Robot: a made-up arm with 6 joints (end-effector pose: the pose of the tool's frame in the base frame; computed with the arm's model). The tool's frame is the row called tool.
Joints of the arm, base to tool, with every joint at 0 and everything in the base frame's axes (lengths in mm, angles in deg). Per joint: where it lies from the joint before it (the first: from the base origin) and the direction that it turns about. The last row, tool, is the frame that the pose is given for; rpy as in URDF.
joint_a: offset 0 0 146 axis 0 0 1
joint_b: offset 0 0 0 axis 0.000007 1 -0.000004
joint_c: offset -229 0 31 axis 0.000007 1 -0.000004
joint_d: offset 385 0 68 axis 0.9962 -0.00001 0.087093
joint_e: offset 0 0 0 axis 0.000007 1 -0.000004
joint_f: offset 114 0 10 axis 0.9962 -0.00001 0.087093
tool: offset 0 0 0 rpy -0.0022 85.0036 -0.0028
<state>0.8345 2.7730 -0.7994 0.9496 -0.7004 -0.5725</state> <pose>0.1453 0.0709 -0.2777 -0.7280 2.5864 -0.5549</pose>
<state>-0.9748 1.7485 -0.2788 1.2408 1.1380 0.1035</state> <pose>0.1674 -0.0718 -0.0637 -2.1535 -1.0864 -1.3558</pose>
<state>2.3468 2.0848 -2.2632 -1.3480 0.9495 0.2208</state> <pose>-0.3388 0.4747 0.4631 -1.5026 0.5530 0.3309</pose>
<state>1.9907 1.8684 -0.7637 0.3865 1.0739 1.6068</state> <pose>-0.1488 0.2402 -0.0529 0.1539 -2.8615 0.8308</pose>
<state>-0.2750 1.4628 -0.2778 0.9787 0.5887 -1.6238</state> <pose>0.2316 -0.0106 -0.0550 -0.6660 2.6839 0.5133</pose>
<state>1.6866 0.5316 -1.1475 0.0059 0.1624 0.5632</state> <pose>-0.0222 0.1901 0.6257 -0.6700 1.0696 2.0148</pose>
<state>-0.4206 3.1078 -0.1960 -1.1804 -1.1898 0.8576</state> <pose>-0.1035 0.1539 -0.0828 -0.9901 -2.2545 -1.4589</pose>
